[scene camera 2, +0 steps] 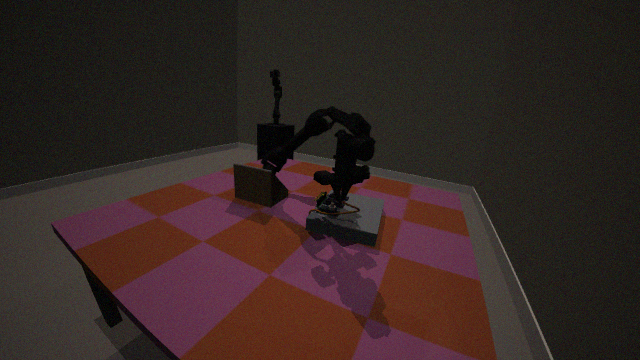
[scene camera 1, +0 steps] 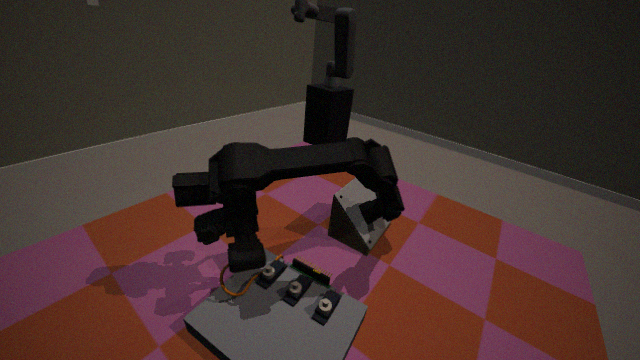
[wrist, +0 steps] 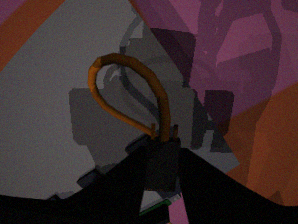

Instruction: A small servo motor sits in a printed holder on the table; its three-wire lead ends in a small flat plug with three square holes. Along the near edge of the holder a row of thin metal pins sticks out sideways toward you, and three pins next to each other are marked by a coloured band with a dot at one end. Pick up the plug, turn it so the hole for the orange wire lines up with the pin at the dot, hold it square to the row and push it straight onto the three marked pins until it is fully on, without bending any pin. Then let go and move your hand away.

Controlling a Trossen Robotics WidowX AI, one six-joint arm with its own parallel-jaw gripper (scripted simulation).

I see my gripper (scene camera 1: pixel 245 259) and a grey printed holder (scene camera 2: pixel 362 227).
My gripper is seen too in scene camera 2 (scene camera 2: pixel 340 199) and in the wrist view (wrist: pixel 162 154). The grey printed holder also shows in the wrist view (wrist: pixel 61 133).
